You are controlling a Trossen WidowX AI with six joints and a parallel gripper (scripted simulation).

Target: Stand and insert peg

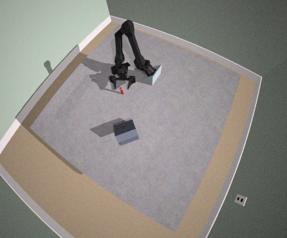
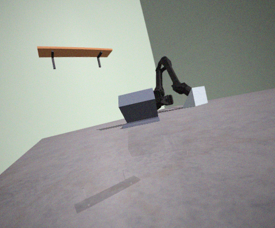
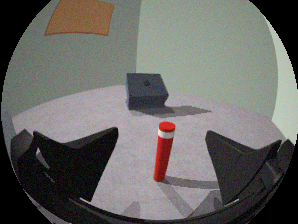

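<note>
Now: the red peg 10 mm below my gripper tip. Also, from my gripper tip: sloped panel 250 mm ahead, 170 mm to the left, 10 mm below.
</note>
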